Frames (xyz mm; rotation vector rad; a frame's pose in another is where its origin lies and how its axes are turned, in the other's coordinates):
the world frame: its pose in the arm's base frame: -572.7 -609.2 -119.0 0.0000 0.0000 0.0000
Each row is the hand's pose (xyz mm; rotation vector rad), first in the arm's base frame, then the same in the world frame.
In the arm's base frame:
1: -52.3 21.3 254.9 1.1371 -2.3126 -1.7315
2: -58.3 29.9 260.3 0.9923 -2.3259 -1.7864
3: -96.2 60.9 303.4 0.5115 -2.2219 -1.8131
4: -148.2 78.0 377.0 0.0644 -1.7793 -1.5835
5: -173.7 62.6 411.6 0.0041 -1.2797 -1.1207
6: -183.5 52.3 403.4 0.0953 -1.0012 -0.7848
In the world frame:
1: 520.4 630.5 373.9 1.1371 -2.3126 -1.7315
2: 514.4 639.1 379.3 0.9923 -2.3259 -1.7864
3: 476.5 670.1 422.4 0.5115 -2.2219 -1.8131
4: 424.5 687.2 496.0 0.0644 -1.7793 -1.5835
5: 399.0 671.8 530.6 0.0041 -1.2797 -1.1207
6: 389.2 661.5 522.4 0.0953 -1.0012 -0.7848

